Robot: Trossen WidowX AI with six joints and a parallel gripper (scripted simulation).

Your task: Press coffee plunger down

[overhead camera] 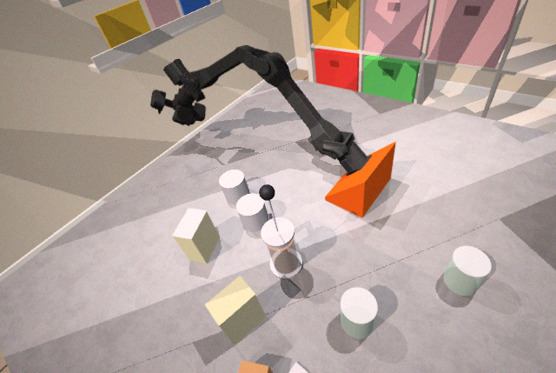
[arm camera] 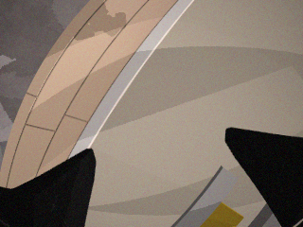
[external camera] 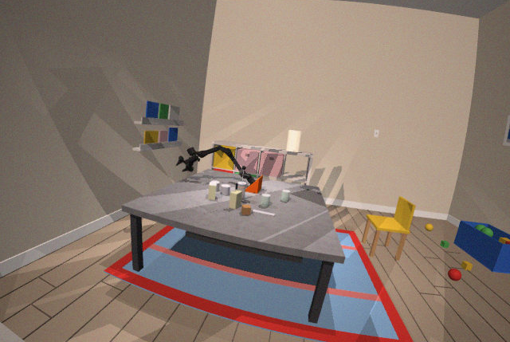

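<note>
Now: the glass coffee press 19 cm ahead of my gripper tip, 66 cm to the left of it and 3 cm above it.
</note>
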